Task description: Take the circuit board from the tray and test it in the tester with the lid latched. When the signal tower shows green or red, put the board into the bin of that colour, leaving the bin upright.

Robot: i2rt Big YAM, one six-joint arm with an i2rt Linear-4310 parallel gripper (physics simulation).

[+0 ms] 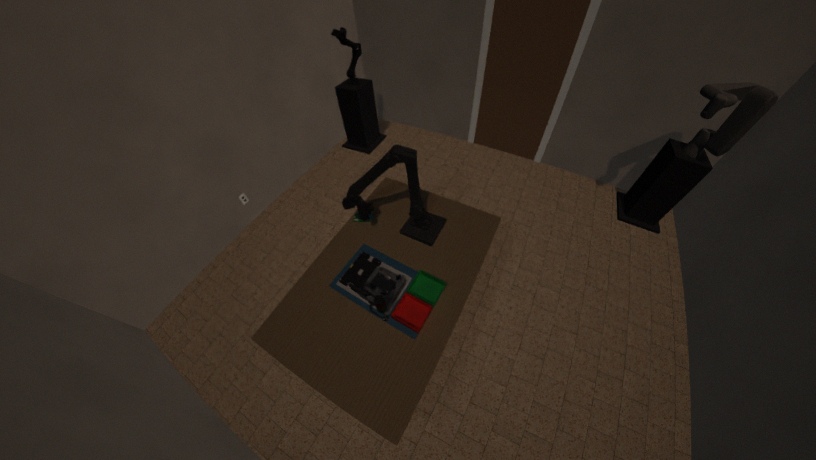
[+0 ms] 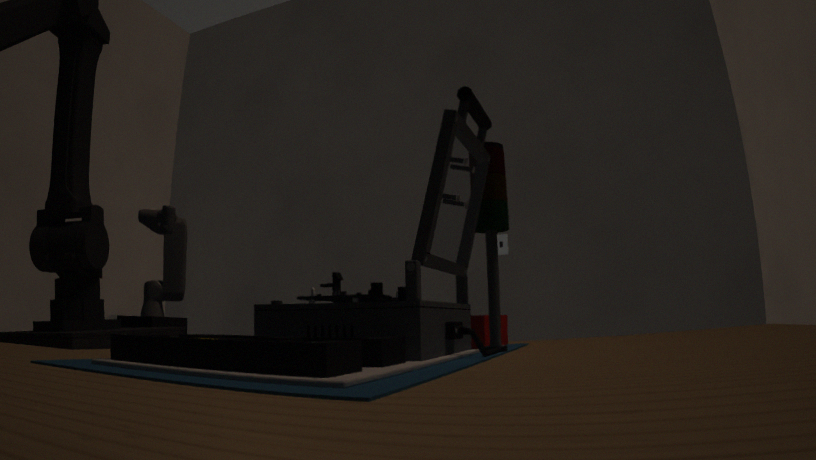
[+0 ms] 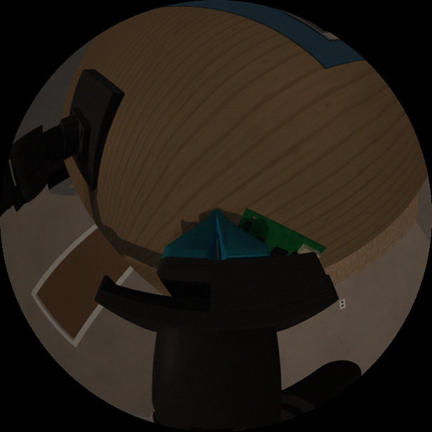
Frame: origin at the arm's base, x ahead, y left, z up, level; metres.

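Seen in the pictures: gripper, fingertip midpoint: [image 1: 372,218]; arm's base, origin of the base link: [image 1: 421,223] [image 2: 78,330].
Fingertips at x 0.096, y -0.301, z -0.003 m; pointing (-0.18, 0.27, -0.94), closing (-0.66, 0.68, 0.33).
Pixels of each thing's top centre, then the offset from my fingertips to it. "*": a spot on its surface instead. Level surfaces: height alone.
- green circuit board, middle of its top: [image 1: 361,216] dx +0.013, dy -0.081, dz -0.009 m
- signal tower, surface spot: [image 2: 494,171] * dx +0.536, dy +0.380, dz +0.200 m
- black tray, surface spot: [image 2: 228,354] * dx +0.385, dy +0.073, dz -0.001 m
- green bin, middle of its top: [image 1: 426,286] dx +0.293, dy +0.516, dz +0.028 m
- wooden table, its level: dz -0.019 m
A green circuit board [image 1: 360,219] [image 3: 287,234] lies on the table near its edge, partly hidden by my gripper [image 1: 365,215] [image 3: 216,216]. My gripper is shut and empty, its blue fingertips together beside and over the board's near end; contact is unclear. The grey tester [image 1: 393,275] [image 2: 445,325] stands on the blue mat, its lid [image 2: 435,185] raised. The signal tower [image 2: 494,171] behind it shows dark red and green sections, apparently unlit. The black tray [image 1: 355,273] [image 2: 228,354] is beside the tester; its contents are unclear. The green bin [image 1: 428,287] and red bin [image 1: 412,312] [image 2: 498,328] stand upright.
The blue mat [image 1: 339,280] [image 2: 365,393] [image 3: 320,50] lies on the wooden table [image 1: 320,337]. My arm's base plate [image 1: 431,233] [image 3: 102,100] stands between the board and the bins. A cable [image 2: 471,336] runs from the tester. Two other arms stand on black pedestals away from the table.
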